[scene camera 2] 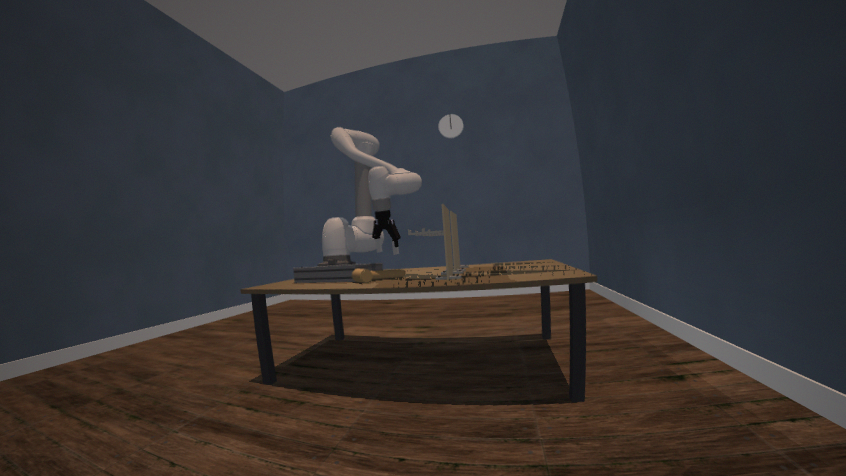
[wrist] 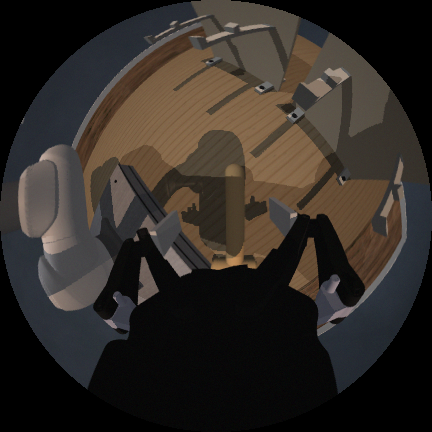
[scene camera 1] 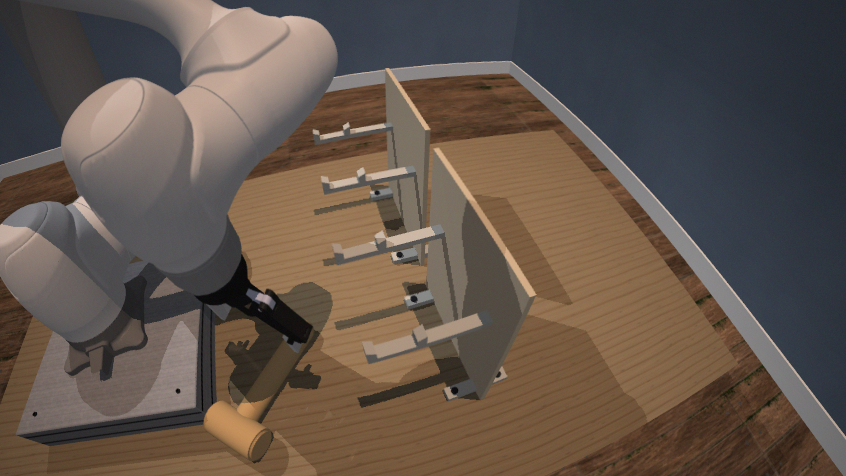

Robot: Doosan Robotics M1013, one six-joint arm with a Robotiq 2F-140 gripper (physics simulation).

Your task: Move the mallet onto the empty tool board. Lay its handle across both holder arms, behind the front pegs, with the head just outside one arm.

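Where they show: gripper, fingertip midpoint: point(scene camera 2: 387, 253) point(wrist: 223, 213) point(scene camera 1: 261, 327); arm's base, origin of the base link: point(wrist: 114, 255) point(scene camera 1: 109, 324).
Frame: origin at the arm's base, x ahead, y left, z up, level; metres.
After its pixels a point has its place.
The mallet point(scene camera 1: 269, 378) @(x 0.297, y -0.223, z -0.026 m) point(scene camera 2: 362, 275) @(x 0.226, y -0.337, z -0.034 m) point(wrist: 235, 215) @(x 0.319, y -0.200, z -0.026 m) lies on the table; its cylindrical head is near the table's front edge in scene camera 1. My gripper point(scene camera 1: 257, 325) @(x 0.326, y -0.178, z 0.056 m) point(scene camera 2: 387, 248) @(x 0.326, y -0.178, z 0.056 m) point(wrist: 223, 213) @(x 0.326, y -0.178, z 0.056 m) is open and empty, above the handle. In the wrist view the handle shows between the spread fingertips, a little right of midway. Two upright tool boards stand side by side, a near board point(scene camera 1: 449, 207) @(x 0.629, y -0.211, z 0.198 m) point(wrist: 370, 115) @(x 0.620, y -0.270, z 0.113 m) and a far board point(scene camera 1: 408, 136) @(x 0.670, y -0.012, z 0.185 m) point(wrist: 250, 50) @(x 0.672, y -0.001, z 0.029 m). Both hold no tool. The near board's two holder arms point(scene camera 1: 411, 238) @(x 0.582, y -0.191, z 0.141 m) point(scene camera 1: 452, 329) @(x 0.556, y -0.345, z 0.141 m) point toward the robot and carry upright pegs.
The robot's base plate point(scene camera 1: 150, 408) @(x 0.087, y -0.217, z 0.013 m) point(scene camera 2: 325, 274) @(x 0.002, y -0.210, z -0.030 m) stands on the table point(scene camera 1: 621, 248) @(x 1.103, y -0.287, z -0.071 m) point(scene camera 2: 532, 273) @(x 0.963, y -0.433, z -0.071 m) left of the mallet, its edge close to the head. The far board's holder arms point(scene camera 1: 390, 174) @(x 0.619, y -0.044, z 0.140 m) point(scene camera 1: 360, 131) @(x 0.626, y 0.113, z 0.140 m) also stick out toward the robot. Small feet point(scene camera 1: 420, 298) @(x 0.611, y -0.174, z -0.059 m) point(scene camera 1: 404, 255) @(x 0.633, y -0.067, z -0.059 m) hold the boards at table level.
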